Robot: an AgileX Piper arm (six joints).
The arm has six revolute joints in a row. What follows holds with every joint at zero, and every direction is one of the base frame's. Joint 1 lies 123.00 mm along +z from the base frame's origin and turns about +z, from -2.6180 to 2.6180 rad. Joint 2 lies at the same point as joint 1 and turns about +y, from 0.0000 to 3.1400 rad. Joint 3 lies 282.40 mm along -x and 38.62 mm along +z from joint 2 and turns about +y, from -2.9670 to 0.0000 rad. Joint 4 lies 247.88 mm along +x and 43.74 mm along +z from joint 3 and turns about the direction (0.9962, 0, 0.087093), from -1.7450 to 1.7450 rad. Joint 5 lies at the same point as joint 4 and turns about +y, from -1.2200 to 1.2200 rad. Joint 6 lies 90.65 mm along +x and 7.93 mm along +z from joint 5 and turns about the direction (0.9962, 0, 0.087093), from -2.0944 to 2.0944 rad. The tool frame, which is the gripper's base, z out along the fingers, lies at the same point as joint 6; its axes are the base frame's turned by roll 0.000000, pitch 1.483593 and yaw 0.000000 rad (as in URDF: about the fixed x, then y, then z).
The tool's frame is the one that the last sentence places.
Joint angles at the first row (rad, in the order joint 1, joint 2, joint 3, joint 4, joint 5, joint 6):
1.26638 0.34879 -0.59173 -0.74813 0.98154 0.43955
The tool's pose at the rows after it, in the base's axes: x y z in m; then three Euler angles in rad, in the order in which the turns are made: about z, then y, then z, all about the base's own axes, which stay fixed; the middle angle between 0 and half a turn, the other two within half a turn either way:
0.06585, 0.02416, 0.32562, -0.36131, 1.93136, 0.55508
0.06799, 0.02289, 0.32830, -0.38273, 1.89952, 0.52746
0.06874, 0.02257, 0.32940, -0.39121, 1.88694, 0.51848
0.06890, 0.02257, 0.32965, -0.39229, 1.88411, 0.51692
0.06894, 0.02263, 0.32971, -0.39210, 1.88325, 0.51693
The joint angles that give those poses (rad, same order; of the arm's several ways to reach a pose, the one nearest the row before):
1.26631 0.35013 -0.59085 -0.82670 0.97950 0.47827
1.26645 0.35113 -0.59056 -0.87699 0.97762 0.49512
1.26624 0.35188 -0.59055 -0.89549 0.97560 0.50026
1.26622 0.35223 -0.59054 -0.89945 0.97474 0.50210
1.26642 0.35241 -0.59046 -0.90054 0.97419 0.50314

